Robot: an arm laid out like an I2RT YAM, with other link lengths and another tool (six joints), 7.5 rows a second.
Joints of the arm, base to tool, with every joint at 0 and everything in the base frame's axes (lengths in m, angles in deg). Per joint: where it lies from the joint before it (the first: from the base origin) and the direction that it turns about. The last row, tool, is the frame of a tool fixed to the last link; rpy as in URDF.
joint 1: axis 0 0 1 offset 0 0 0.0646
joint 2: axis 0 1 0 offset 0.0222 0.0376 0.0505
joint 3: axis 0 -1 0 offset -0.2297 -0.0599 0
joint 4: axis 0 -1 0 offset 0.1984 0.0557 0.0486
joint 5: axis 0 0 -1 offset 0.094 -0.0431 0.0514
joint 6: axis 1 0 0 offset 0.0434 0 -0.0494
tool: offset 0.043 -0.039 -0.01 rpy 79.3 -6.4 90
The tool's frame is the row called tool.
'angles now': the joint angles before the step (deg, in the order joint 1, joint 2, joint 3, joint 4, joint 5, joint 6). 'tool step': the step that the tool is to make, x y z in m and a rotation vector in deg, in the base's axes. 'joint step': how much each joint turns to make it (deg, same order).
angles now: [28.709 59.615 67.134 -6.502 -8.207 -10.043]
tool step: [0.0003 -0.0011 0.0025 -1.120 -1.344 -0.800]
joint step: [0.054 0.034 0.014 0.434 0.819 -1.661]
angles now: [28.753 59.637 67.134 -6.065 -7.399 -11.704]
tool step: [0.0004 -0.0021 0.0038 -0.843 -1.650 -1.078]
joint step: [-0.112 0.002 -0.010 0.864 0.916 -1.574]
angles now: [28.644 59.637 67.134 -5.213 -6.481 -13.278]
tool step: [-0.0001 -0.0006 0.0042 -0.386 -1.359 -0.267]
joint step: [-0.038 0.043 0.204 0.736 0.182 -1.006]
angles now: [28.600 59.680 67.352 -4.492 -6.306 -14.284]
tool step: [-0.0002 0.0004 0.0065 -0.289 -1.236 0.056]
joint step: [0.082 0.341 1.090 0.103 -0.027 -0.851]
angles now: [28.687 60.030 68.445 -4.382 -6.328 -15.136]
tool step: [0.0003 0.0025 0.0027 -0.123 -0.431 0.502]
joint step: [0.365 0.435 0.648 0.071 -0.160 -0.307]
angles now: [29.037 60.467 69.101 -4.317 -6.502 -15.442]
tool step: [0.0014 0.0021 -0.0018 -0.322 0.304 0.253]
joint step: [0.220 0.408 0.017 -0.045 -0.043 -0.131]
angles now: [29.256 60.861 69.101 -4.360 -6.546 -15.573]
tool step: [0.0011 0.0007 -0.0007 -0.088 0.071 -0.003]
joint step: [0.021 0.261 -0.006 0.158 0.022 -0.044]
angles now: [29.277 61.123 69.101 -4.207 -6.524 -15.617]
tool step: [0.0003 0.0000 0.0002 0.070 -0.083 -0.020]
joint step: [-0.033 0.059 -0.016 0.184 -0.012 0.021]
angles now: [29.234 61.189 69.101 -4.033 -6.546 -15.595]
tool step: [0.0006 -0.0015 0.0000 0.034 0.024 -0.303]
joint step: [-0.329 0.005 0.011 -0.005 -0.023 0.043]
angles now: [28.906 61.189 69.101 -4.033 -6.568 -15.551]
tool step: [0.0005 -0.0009 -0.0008 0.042 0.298 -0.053]
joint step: [-0.272 0.007 0.012 -0.223 -0.206 0.196]
